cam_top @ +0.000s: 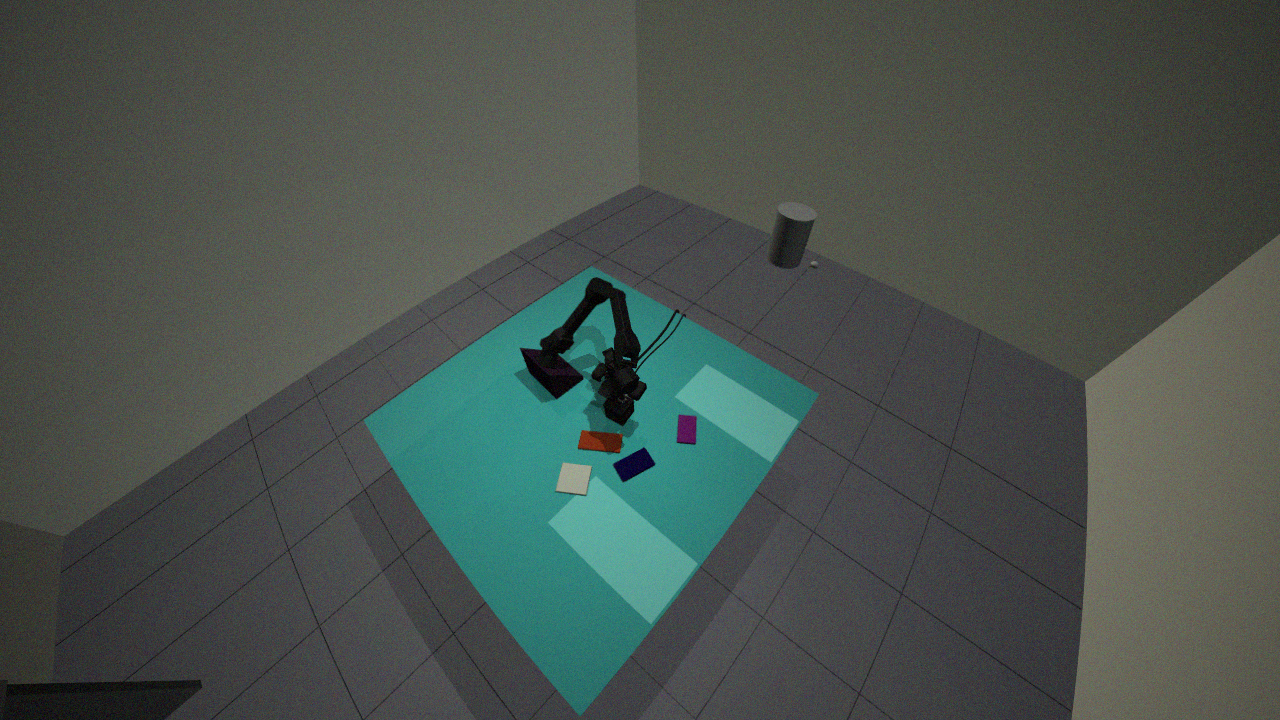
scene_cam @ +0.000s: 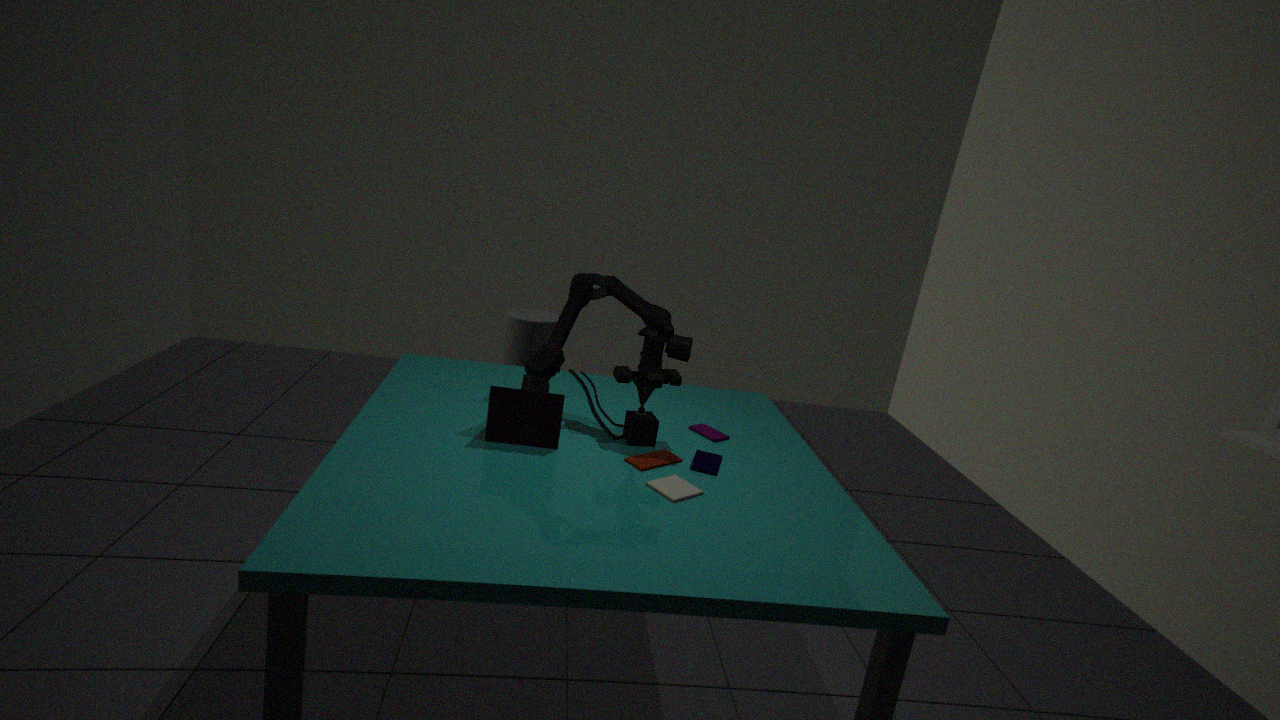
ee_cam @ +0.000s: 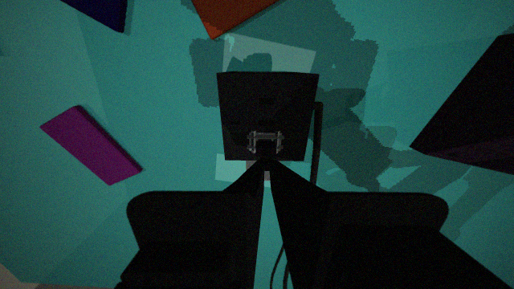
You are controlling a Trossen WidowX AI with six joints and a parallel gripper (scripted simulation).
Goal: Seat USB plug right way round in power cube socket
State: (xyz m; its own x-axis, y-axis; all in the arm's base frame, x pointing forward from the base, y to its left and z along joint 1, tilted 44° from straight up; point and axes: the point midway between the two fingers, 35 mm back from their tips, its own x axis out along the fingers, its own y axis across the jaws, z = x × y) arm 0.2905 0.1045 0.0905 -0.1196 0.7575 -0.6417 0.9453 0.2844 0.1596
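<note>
Now: gripper tip 20 mm above the USB plug. Also, from my gripper tip: pale socket: 40 mm below; then dark blue card: 200 mm ahead, 110 mm to the right, 100 mm below; then orange card: 50 mm ahead, 150 mm to the right, 100 mm below.
</note>
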